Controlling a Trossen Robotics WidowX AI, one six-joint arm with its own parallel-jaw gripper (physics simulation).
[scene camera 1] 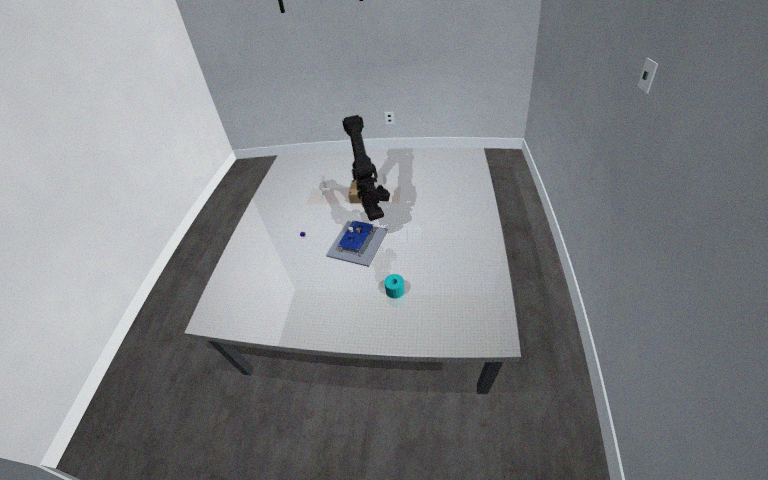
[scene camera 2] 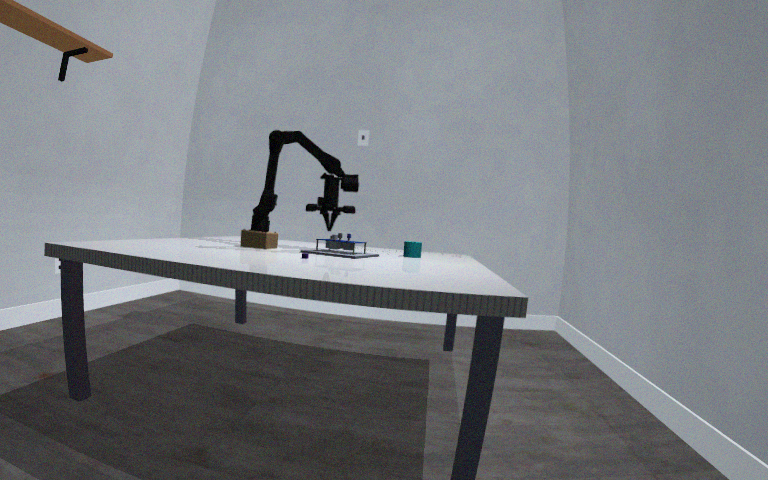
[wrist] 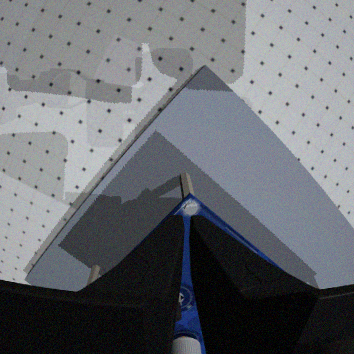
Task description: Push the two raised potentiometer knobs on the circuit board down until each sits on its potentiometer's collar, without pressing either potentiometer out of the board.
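Pixels of known places: gripper, between the fingertips: (scene camera 2: 329, 231) (wrist: 185, 226); arm's base, origin of its link: (scene camera 2: 259, 231).
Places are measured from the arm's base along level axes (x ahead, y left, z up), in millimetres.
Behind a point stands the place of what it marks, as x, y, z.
Note:
The blue circuit board (scene camera 1: 352, 245) {386, -63, -12} (scene camera 2: 361, 242) {400, -64, -12} (wrist: 186, 262) stands on posts above a grey base plate (scene camera 1: 373, 249) {385, 20, -54} (scene camera 2: 370, 255) {435, -69, -56} (wrist: 220, 125) {291, 61, -53}. Small knobs stand up from it: a whitish one (scene camera 1: 350, 229) {312, -66, 9} (wrist: 186, 345) {303, -56, 0}, a grey one (scene camera 2: 339, 235) {318, -43, 7} and a dark blue one (scene camera 2: 348, 235) {352, -72, 10}. Their gaps to the collars are too small or hidden to tell. My gripper (scene camera 1: 374, 216) {273, 32, 18} (scene camera 2: 329, 228) {273, 32, 18} (wrist: 185, 226) {273, 32, 18} is shut and empty, fingertips pointing down a little above the board. In the wrist view the fingers hide most of the board.
A teal cylinder with a hole (scene camera 1: 394, 286) {629, 87, -1} (scene camera 2: 412, 249) {601, 53, -30} stands on the white table (scene camera 1: 453, 316) {755, 282, -61} (scene camera 2: 424, 277) {549, -564, -61}, beyond the plate from the arm's base. A small dark purple object (scene camera 1: 302, 233) {235, -300, -46} (scene camera 2: 304, 255) {231, -311, -52} lies beside the plate. The arm stands on a wooden block (scene camera 1: 355, 198) {58, -45, -29} (scene camera 2: 258, 239) {18, -71, -28}.

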